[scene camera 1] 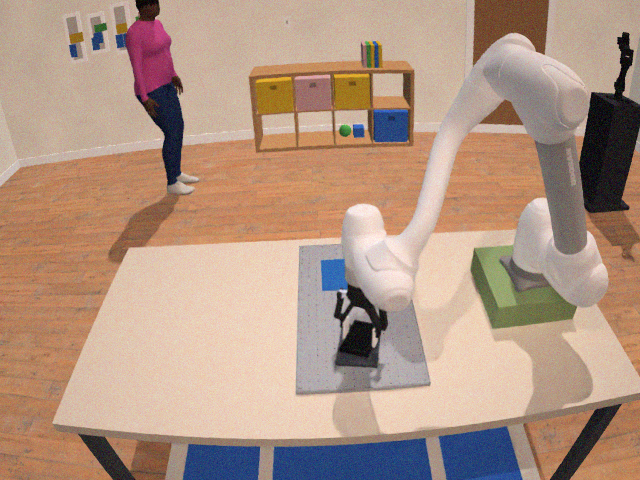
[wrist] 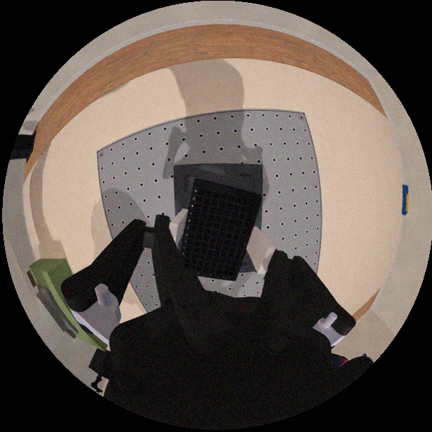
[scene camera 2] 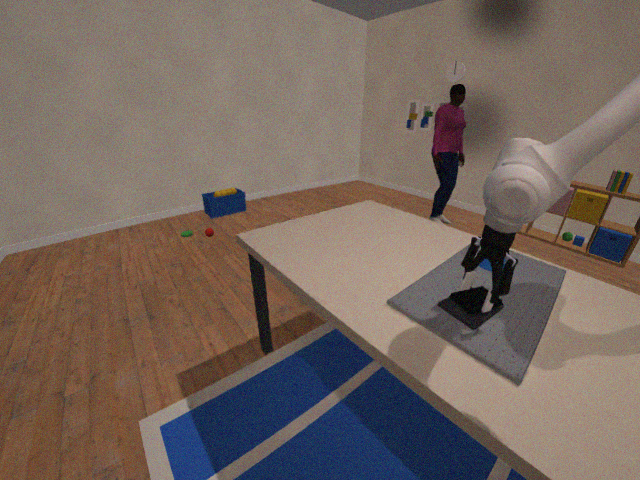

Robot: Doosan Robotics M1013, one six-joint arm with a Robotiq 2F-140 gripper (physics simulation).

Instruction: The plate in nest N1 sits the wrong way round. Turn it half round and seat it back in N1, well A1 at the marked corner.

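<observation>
The black well plate [scene camera 1: 357, 341] [scene camera 2: 466, 299] [wrist: 222, 227] is held level between the pads of my gripper [scene camera 1: 361, 334] [scene camera 2: 476, 295] [wrist: 217, 228], which is shut on its two long sides. The plate is a little above the dark grey nest N1 [scene camera 1: 356, 361] [scene camera 2: 471, 321] [wrist: 216, 171] and covers much of it. In the wrist view the plate is turned at a slant to the nest, and the nest's far edge shows beyond it. The nest's marked corner cannot be made out. Well A1 cannot be told on the plate.
The nest stands on a grey perforated board [scene camera 1: 313, 361] [scene camera 2: 540, 291] [wrist: 295, 175] on the pale table [scene camera 1: 206, 335] [scene camera 2: 330, 248]. A blue square [scene camera 1: 332, 274] [scene camera 2: 485, 265] lies farther back on the board. A green block [scene camera 1: 532, 313] [wrist: 52, 270] carries the arm's base. A person [scene camera 1: 149, 51] [scene camera 2: 448, 129] stands beyond the table.
</observation>
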